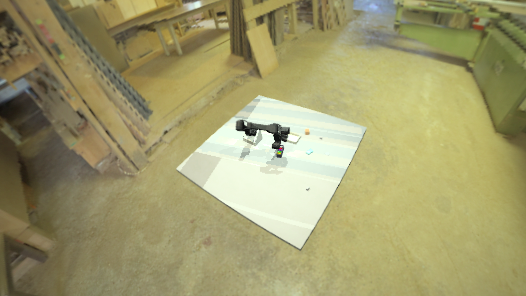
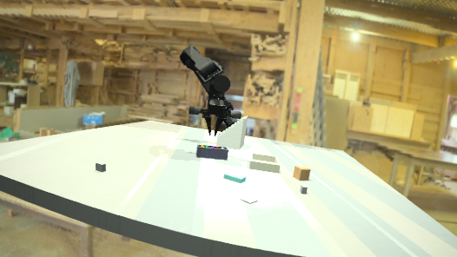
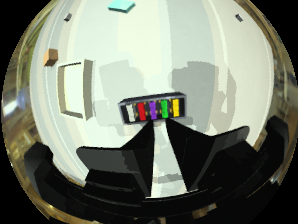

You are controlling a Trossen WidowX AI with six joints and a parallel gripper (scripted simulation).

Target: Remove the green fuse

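My gripper tip is now 60 mm above the green fuse and 10 mm to the left of it. Round my gripper tip: orange-brown cube: 330 mm to the left, 90 mm ahead, 60 mm below; then teal block: 220 mm ahead, 120 mm to the left, 70 mm below; then tray: 200 mm to the left, 80 mm below.
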